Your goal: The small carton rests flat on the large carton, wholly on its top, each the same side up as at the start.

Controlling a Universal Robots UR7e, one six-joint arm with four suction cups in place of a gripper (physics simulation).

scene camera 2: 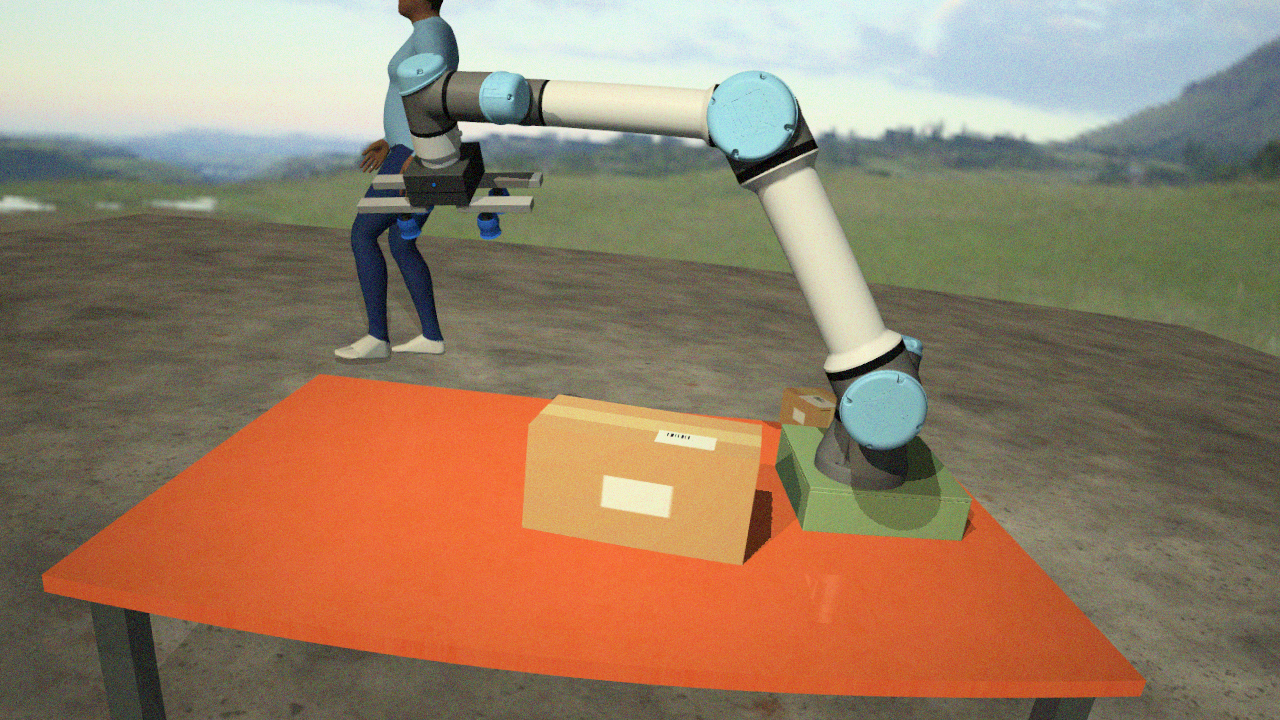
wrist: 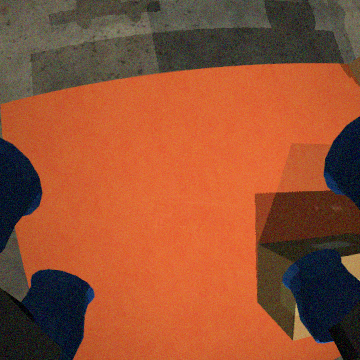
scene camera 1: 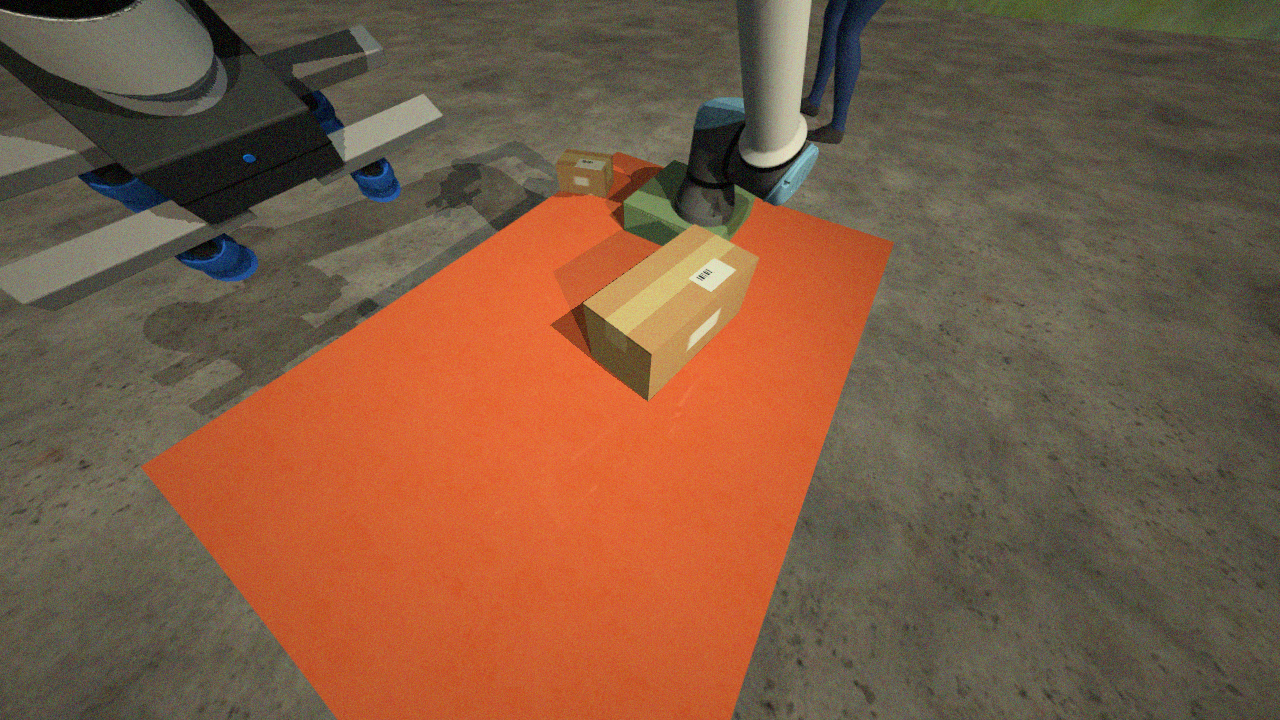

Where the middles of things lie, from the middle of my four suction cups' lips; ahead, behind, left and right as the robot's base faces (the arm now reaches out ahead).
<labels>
I see my suction cup 370 mm past the large carton [scene camera 2: 669,482], 320 mm above it and 230 mm to the right of it. Round my suction cup: small carton [scene camera 1: 590,173] 710 mm behind, 360 mm below, 300 mm to the right.
</labels>
